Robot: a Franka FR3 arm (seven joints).
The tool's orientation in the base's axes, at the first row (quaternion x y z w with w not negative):
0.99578 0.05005 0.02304 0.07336
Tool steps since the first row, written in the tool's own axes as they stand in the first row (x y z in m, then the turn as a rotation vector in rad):
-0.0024 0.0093 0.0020 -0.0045 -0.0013 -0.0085
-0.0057 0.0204 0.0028 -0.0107 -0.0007 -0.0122
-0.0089 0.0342 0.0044 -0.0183 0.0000 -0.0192
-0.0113 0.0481 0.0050 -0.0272 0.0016 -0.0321
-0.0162 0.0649 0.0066 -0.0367 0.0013 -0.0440
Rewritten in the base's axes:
-0.0014 -0.0097 -0.0007 -0.0051 0.0020 0.0080
-0.0036 -0.0211 0.0000 -0.0114 0.0013 0.0115
-0.0053 -0.0352 0.0004 -0.0192 0.0009 0.0183
-0.0063 -0.0492 0.0018 -0.0286 0.0002 0.0309
-0.0095 -0.0665 0.0025 -0.0387 0.0013 0.0423

